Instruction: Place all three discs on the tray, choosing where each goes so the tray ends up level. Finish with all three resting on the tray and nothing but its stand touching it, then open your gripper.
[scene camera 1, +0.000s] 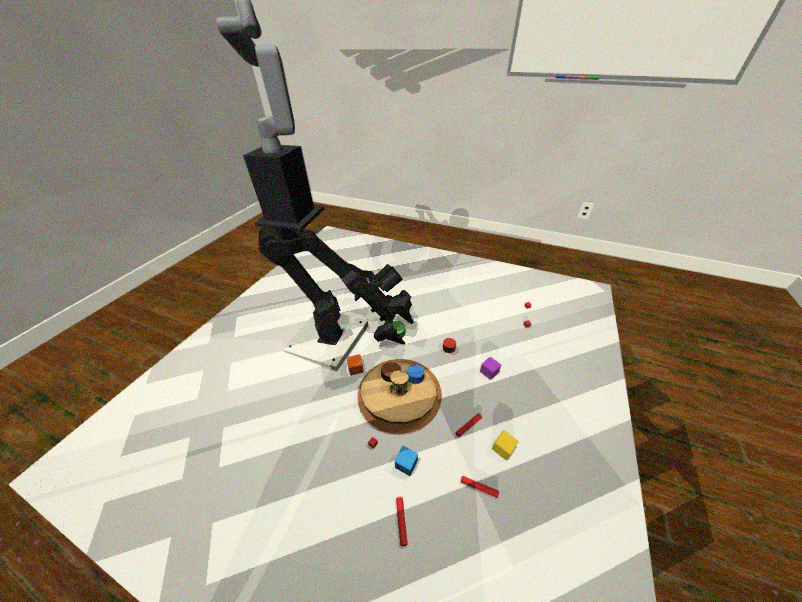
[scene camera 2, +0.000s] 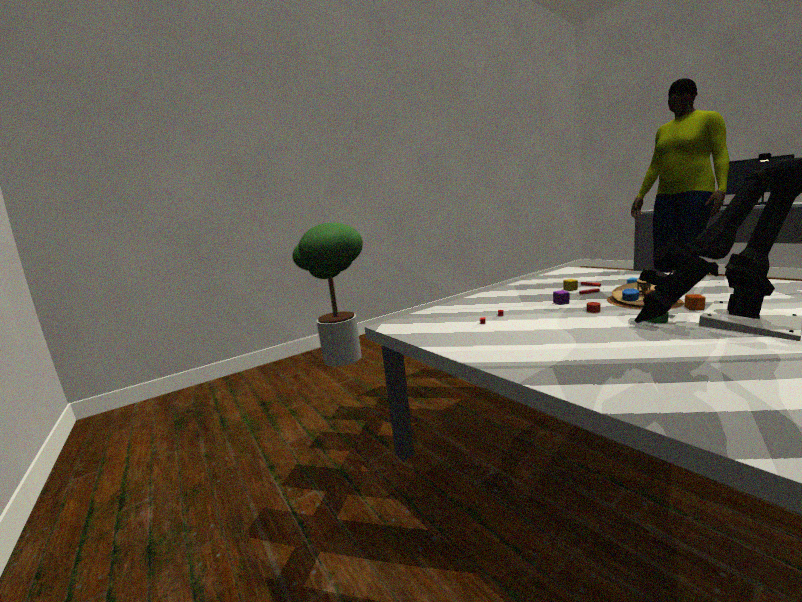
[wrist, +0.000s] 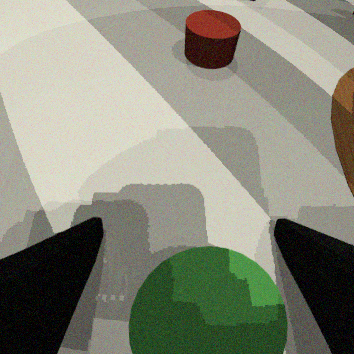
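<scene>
My gripper (scene camera 1: 406, 329) (scene camera 2: 640, 319) (wrist: 190, 226) is open, its fingertips low on either side of the green disc (scene camera 1: 398, 328) (scene camera 2: 660, 318) (wrist: 210, 305), which lies on the table. Nothing is gripped. The red disc (scene camera 1: 448, 345) (scene camera 2: 593, 307) (wrist: 210, 40) lies on the table, apart from the fingers. The blue disc (scene camera 1: 415, 373) (scene camera 2: 630, 294) rests on the round wooden tray (scene camera 1: 398, 408). A dark brown disc (scene camera 1: 389, 370) is beside it, and a knob (scene camera 1: 399, 377) rises at the tray's centre. I cannot tell the tray's exact tilt.
An orange cube (scene camera 1: 355, 364) (scene camera 2: 695, 301) is near the tray and arm base. A purple cube (scene camera 1: 490, 367) (scene camera 2: 561, 297), yellow cube (scene camera 1: 505, 444) (scene camera 2: 570, 284) and light-blue cube (scene camera 1: 406, 460) stand around the tray. Red sticks (scene camera 1: 469, 425) and small red cubes (scene camera 1: 372, 442) are scattered.
</scene>
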